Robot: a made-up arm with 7 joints. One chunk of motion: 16 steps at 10 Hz.
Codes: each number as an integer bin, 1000 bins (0 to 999) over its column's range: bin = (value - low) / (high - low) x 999, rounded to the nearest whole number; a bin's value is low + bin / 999 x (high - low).
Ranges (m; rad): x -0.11..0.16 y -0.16..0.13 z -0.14..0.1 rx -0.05..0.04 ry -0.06..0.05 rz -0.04..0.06
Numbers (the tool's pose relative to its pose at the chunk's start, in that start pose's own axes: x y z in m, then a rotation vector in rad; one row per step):
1: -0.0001 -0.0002 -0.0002 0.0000 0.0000 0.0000
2: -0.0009 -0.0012 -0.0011 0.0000 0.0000 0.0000
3: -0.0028 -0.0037 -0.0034 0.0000 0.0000 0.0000
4: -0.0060 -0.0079 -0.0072 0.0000 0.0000 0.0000
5: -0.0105 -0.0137 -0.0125 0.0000 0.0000 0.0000
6: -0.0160 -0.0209 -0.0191 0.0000 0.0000 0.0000
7: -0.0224 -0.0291 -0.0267 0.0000 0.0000 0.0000
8: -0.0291 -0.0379 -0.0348 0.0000 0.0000 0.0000
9: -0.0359 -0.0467 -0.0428 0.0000 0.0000 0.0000
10: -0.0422 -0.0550 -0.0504 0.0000 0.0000 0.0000
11: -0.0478 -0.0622 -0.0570 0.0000 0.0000 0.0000
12: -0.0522 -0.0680 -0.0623 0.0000 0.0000 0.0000
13: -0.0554 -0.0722 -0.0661 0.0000 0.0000 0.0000
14: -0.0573 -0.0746 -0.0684 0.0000 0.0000 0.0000
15: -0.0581 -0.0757 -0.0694 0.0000 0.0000 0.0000
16: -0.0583 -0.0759 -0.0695 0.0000 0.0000 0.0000
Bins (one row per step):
1: 407 550 582 555 545 400
2: 404 547 578 555 545 400
3: 397 538 569 555 545 400
4: 385 524 553 555 545 400
5: 368 504 531 555 545 400
6: 348 479 503 555 545 400
7: 324 451 472 555 545 400
8: 299 421 438 555 545 400
9: 274 390 405 555 545 400
10: 251 362 373 555 545 400
11: 230 337 345 555 545 400
12: 214 317 323 555 545 400
13: 202 302 308 555 545 400
14: 195 294 298 555 545 400
15: 192 290 294 555 545 400
16: 191 290 293 555 545 400

